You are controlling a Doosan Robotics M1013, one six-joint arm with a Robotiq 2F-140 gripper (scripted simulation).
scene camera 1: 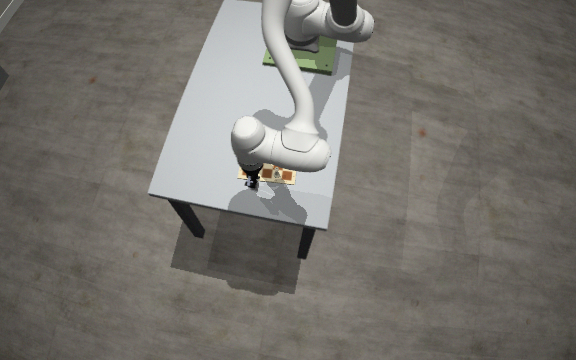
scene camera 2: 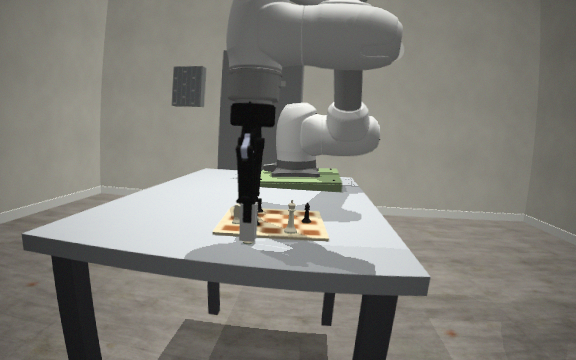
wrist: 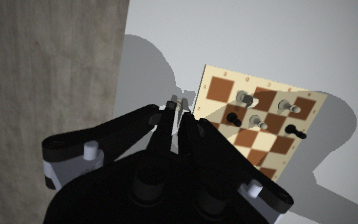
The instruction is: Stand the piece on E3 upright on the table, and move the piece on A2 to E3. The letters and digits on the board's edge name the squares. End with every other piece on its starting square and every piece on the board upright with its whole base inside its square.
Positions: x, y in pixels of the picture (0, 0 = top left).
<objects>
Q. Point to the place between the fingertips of my gripper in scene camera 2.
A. At 248, 239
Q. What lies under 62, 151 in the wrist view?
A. My gripper.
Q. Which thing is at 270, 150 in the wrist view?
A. A chessboard.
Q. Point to a chessboard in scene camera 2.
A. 272, 222
</objects>
